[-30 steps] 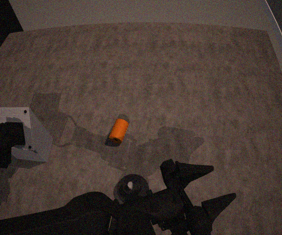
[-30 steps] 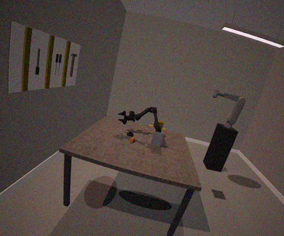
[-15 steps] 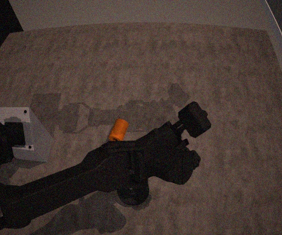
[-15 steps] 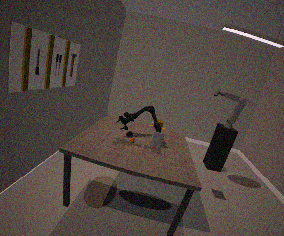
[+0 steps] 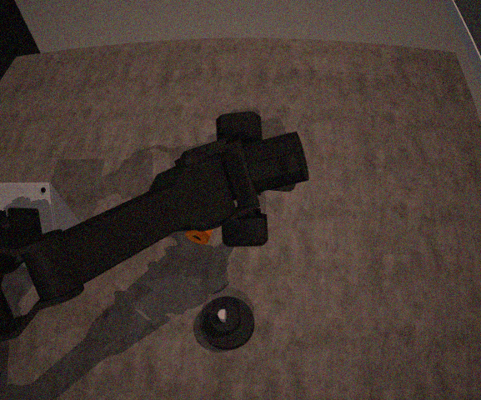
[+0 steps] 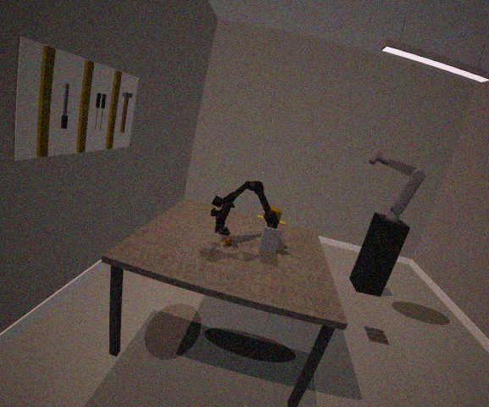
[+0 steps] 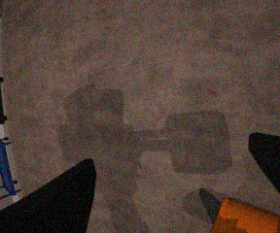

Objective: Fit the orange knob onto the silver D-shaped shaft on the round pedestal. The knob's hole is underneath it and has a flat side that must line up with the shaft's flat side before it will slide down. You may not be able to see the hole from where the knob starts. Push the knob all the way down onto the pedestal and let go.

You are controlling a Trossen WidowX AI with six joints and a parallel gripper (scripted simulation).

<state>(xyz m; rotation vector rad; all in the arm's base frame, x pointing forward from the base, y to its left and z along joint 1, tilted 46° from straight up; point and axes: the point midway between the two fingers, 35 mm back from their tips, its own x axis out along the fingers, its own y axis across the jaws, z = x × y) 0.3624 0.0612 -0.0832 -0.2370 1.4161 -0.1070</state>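
Now: gripper tip 9 cm past the orange knob, 3 cm to the left of it and 7 cm above it. The rest, counted from my gripper tip: D-shaft pedestal: 4 cm behind, 21 cm to the right, 6 cm below.
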